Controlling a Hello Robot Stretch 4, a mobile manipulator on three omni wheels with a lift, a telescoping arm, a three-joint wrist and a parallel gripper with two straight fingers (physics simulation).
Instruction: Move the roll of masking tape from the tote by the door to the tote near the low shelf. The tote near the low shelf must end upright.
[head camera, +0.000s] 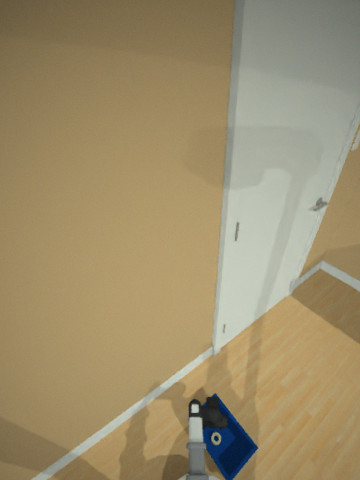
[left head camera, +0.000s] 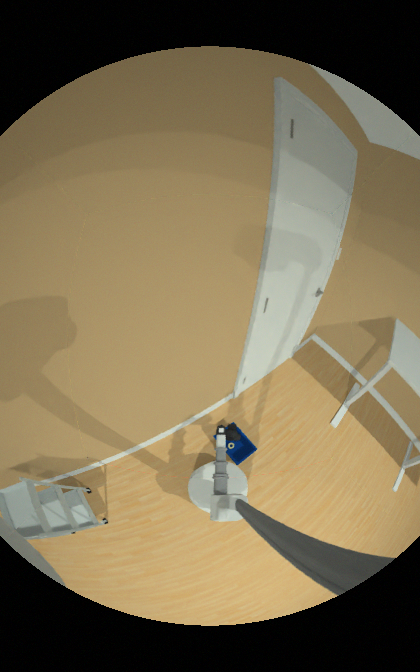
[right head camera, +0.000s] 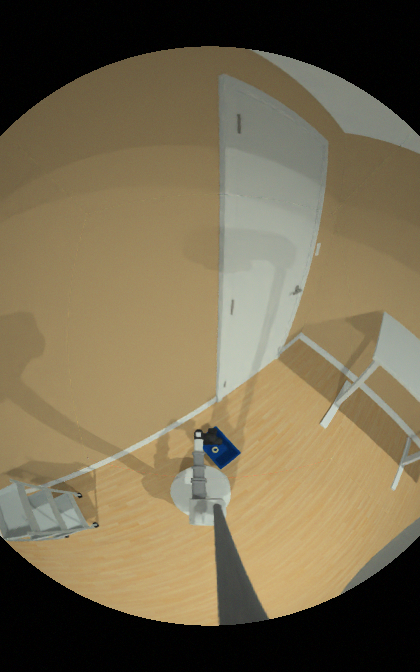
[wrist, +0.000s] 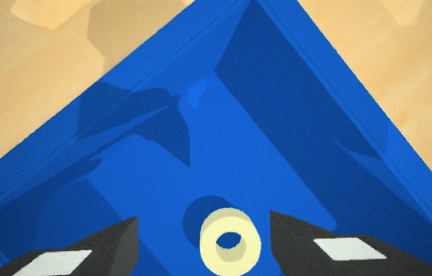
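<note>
A blue tote stands upright on the floor by the door. The cream roll of masking tape lies flat on its bottom, its hole facing up. My gripper is open and over the tote. In the wrist view the roll shows between the two dark fingers, nearer the right one, touching neither. How far the fingertips are above the tote's bottom is hard to tell. The tote near the low shelf does not show.
The white door and tan wall stand beyond the tote. A white table stands at the right. A grey stepped unit on small wheels stands at the lower left, by the wall.
</note>
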